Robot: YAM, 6 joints.
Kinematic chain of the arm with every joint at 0, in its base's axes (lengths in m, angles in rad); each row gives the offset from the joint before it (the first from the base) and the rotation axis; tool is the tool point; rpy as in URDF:
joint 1: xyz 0 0 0.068 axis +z
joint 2: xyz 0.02 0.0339 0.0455 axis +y
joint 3: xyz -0.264 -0.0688 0 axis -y
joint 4: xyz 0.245 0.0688 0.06 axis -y
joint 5: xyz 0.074 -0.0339 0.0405 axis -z
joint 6: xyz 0.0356 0 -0.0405 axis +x
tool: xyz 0 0 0 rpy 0 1.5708 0
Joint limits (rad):
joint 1: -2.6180..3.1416
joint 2: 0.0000..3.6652
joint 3: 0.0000..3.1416
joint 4: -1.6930..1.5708
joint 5: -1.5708..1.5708
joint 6: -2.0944..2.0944
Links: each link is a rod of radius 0.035 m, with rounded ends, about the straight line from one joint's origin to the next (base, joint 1, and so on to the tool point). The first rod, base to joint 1, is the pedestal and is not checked.
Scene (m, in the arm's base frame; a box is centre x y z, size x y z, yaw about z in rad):
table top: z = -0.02
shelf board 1: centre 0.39 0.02 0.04 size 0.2 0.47 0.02 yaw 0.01
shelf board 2: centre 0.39 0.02 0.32 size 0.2 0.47 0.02 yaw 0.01
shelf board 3: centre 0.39 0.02 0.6 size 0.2 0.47 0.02 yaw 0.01
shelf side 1: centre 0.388 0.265 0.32 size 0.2 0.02 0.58 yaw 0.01
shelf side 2: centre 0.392 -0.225 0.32 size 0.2 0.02 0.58 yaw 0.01
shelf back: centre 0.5 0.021 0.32 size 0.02 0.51 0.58 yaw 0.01
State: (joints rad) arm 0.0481 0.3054 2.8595 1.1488 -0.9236 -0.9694
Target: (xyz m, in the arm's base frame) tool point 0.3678 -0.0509 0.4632
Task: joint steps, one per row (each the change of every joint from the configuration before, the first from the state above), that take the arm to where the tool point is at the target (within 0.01 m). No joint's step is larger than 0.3 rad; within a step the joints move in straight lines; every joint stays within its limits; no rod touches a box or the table.
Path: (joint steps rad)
1: -0.0669 0.1106 -0.2614 -0.0311 -0.0269 0.0000
2: -0.0669 0.1107 -0.2614 -0.0311 -0.0269 0.0000
3: -0.0669 0.1106 -0.2614 -0.0310 -0.0269 0.0000
4: -0.0670 0.1107 -0.2614 -0.0311 -0.0269 0.0000
5: -0.0669 0.1106 -0.2614 -0.0311 -0.0269 0.0000
6: -0.0669 0.1106 -0.2614 -0.0311 -0.0269 0.0000
7: -0.0669 0.1107 -0.2614 -0.0310 -0.0269 0.0000
8: 0.0674 0.2013 0.1710 -0.0190 0.0378 0.0000
9: 0.0673 0.2013 0.1710 -0.0190 0.0379 0.0000
10: 0.0674 0.2013 0.1711 -0.0190 0.0379 0.0000

